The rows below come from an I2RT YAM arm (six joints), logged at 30 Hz.
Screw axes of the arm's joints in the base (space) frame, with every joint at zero. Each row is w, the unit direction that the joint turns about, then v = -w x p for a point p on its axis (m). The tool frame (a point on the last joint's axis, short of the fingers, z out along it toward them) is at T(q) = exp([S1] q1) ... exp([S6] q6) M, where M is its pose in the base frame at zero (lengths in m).
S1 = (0, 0, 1, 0, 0, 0)
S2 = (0, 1, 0, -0.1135, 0, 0.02)
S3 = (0, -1, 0, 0.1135, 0, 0.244)
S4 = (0, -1, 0, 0.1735, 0, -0.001)
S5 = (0, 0, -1, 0, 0.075, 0)
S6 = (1, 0, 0, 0, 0.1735, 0)
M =
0 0 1 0.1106
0 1 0 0
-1 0 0 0.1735
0 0 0 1
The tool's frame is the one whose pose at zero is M.
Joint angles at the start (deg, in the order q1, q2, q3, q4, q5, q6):
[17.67 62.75 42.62 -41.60 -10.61 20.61]
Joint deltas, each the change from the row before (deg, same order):
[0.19 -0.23 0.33 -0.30 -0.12 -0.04]
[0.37 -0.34 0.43 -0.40 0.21 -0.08]
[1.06 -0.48 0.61 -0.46 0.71 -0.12]
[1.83 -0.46 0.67 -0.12 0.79 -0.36]
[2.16 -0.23 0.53 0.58 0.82 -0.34]
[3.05 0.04 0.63 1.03 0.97 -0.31]
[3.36 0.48 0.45 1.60 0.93 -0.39]
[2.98 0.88 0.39 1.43 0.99 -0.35]
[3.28 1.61 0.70 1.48 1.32 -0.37]
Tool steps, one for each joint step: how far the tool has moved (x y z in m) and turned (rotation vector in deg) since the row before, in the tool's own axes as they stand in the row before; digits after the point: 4 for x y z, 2 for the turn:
[-0.0004 0.0013 -0.0019 -0.28 -0.14 -0.25]
[-0.0003 0.0019 -0.0026 -0.08 -0.30 -0.47]
[0.0000 0.0042 -0.0034 0.02 -0.50 -1.14]
[0.0002 0.0069 -0.0032 -0.37 -0.65 -2.09]
[-0.0003 0.0081 -0.0018 -0.64 -0.88 -2.37]
[-0.0005 0.0113 -0.0009 -1.06 -0.96 -3.07]
[-0.0005 0.0125 0.0015 -1.31 -0.85 -3.33]
[-0.0006 0.0110 0.0031 -0.93 -0.41 -2.86]
[-0.0016 0.0126 0.0052 -0.70 -0.14 -3.05]

